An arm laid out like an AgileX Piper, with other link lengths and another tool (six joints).
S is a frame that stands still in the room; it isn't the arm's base.
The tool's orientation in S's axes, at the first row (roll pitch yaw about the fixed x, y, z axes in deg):
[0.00 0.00 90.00]
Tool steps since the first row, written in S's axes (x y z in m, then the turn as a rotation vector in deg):
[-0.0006 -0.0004 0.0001 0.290 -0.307 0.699]
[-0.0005 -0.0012 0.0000 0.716 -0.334 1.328]
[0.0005 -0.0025 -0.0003 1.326 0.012 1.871]
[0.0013 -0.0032 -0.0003 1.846 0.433 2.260]
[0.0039 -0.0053 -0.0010 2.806 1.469 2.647]
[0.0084 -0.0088 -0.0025 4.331 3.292 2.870]
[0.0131 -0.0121 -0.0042 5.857 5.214 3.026]
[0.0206 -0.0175 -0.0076 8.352 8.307 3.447]
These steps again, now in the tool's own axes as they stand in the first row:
[-0.0004 0.0006 0.0001 -0.307 -0.290 0.699]
[-0.0012 0.0005 0.0000 -0.334 -0.716 1.328]
[-0.0025 -0.0005 -0.0003 0.012 -1.326 1.871]
[-0.0032 -0.0013 -0.0003 0.433 -1.846 2.260]
[-0.0053 -0.0039 -0.0010 1.469 -2.806 2.647]
[-0.0088 -0.0084 -0.0025 3.292 -4.331 2.870]
[-0.0121 -0.0131 -0.0042 5.214 -5.857 3.026]
[-0.0175 -0.0206 -0.0076 8.307 -8.352 3.447]

